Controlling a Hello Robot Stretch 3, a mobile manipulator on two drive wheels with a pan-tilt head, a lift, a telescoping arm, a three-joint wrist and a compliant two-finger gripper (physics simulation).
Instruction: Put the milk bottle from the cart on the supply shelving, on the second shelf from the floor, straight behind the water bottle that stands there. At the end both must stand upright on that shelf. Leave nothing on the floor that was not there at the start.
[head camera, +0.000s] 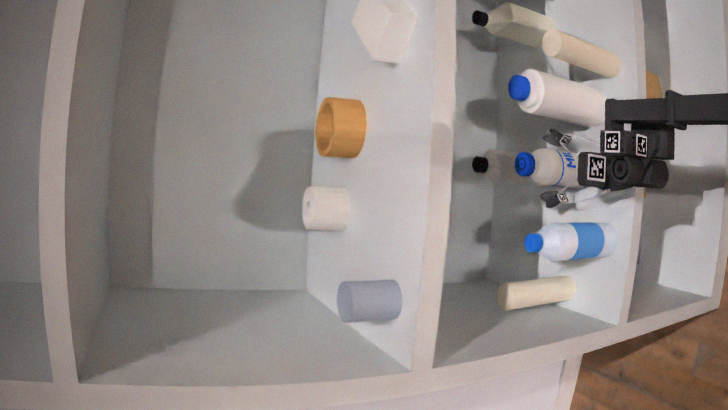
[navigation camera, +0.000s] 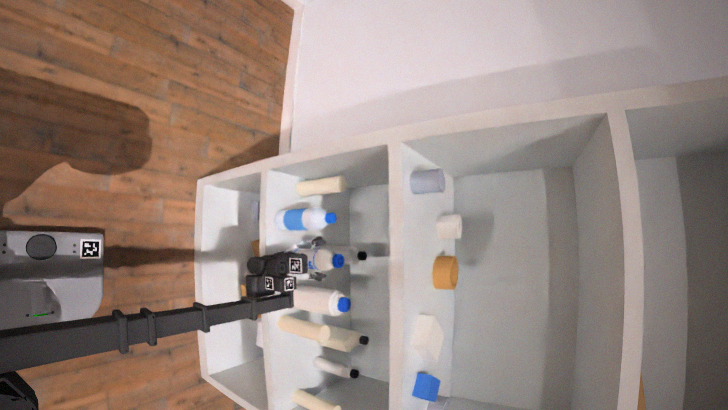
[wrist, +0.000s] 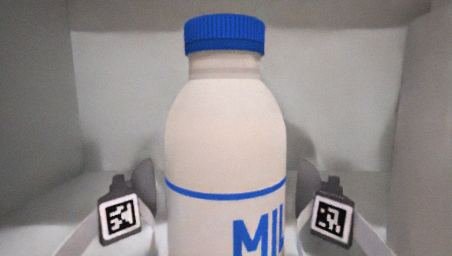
Labels:
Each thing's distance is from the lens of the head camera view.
my gripper (head camera: 544, 167): 0.98 m
orange ring (head camera: 341, 123): 0.77 m

